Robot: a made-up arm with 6 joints.
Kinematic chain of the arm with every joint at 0, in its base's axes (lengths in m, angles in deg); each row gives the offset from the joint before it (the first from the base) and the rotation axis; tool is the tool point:
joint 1: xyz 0 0 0.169 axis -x
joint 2: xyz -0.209 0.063 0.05 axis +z
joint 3: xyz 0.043 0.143 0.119 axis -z
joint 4: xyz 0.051 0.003 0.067 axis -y
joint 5: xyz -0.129 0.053 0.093 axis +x
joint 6: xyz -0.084 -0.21 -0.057 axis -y
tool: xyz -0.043 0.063 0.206
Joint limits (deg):
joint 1: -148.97..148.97
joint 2: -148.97..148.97
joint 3: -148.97..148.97
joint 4: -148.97..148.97
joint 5: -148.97..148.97
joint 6: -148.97..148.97
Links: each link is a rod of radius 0.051 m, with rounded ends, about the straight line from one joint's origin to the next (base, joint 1, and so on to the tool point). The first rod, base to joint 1, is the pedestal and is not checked.
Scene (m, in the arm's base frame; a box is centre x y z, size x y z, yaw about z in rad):
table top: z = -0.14
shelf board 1: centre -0.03 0.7 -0 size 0.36 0.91 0.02 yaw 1.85
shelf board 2: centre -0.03 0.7 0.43 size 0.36 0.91 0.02 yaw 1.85
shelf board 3: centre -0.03 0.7 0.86 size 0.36 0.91 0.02 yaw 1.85
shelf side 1: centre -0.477 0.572 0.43 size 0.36 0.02 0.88 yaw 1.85
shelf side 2: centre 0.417 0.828 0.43 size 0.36 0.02 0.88 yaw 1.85
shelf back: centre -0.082 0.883 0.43 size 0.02 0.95 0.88 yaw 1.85
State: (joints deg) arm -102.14 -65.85 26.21 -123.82 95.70 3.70
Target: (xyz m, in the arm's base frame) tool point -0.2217 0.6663 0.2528
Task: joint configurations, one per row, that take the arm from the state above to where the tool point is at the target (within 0.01 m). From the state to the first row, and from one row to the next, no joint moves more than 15 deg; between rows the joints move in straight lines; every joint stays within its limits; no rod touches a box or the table.
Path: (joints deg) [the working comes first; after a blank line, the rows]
Joints at the target: 44.74 -16.37 30.73 -54.05 114.83 51.94
Straight joint move there: touches shelf board 2.

1: -88.49 -64.39 26.02 -112.02 97.90 1.87
2: -74.83 -62.92 25.84 -100.21 100.10 0.04
3: -61.18 -61.46 25.65 -88.41 102.30 -1.79
4: -47.52 -59.99 25.47 -76.60 104.50 -3.62
5: -33.87 -58.53 25.28 -64.80 106.70 -5.45
6: -20.22 -57.07 25.10 -52.99 108.90 -7.29
7: -6.56 -55.60 24.91 -41.19 111.10 -9.12
8: 7.09 -54.14 24.73 -29.38 113.30 -10.95
9: 20.75 -52.68 24.54 -17.58 115.50 -12.78
10: 25.55 -45.41 25.78 -24.87 115.37 0.16
11: 30.35 -38.15 27.01 -32.17 115.23 13.11
12: 35.14 -30.89 28.25 -39.46 115.10 26.05
13: 39.94 -23.63 29.49 -46.76 114.97 38.99
14: 44.74 -16.37 30.73 -54.05 114.83 51.94

